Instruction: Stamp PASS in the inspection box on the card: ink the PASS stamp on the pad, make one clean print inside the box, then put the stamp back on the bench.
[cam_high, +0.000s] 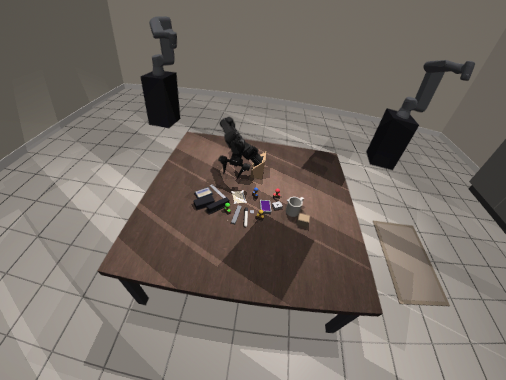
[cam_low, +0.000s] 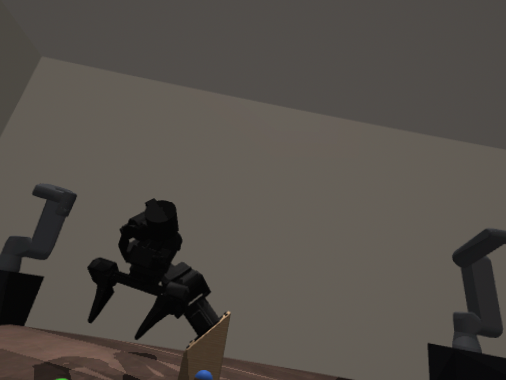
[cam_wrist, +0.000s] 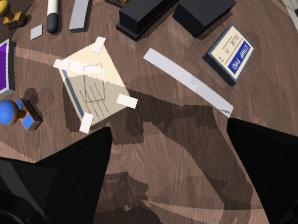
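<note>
The PASS stamp lies 190 mm ahead of my gripper tip, 50 mm to the left of it and 80 mm below it. From my gripper tip the other things lie so: grey bar: 200 mm ahead, 100 mm to the left, 90 mm below; then blue stamp: 20 mm ahead, 170 mm to the left, 80 mm below; then card: 60 mm ahead, 70 mm to the left, 100 mm below.
</note>
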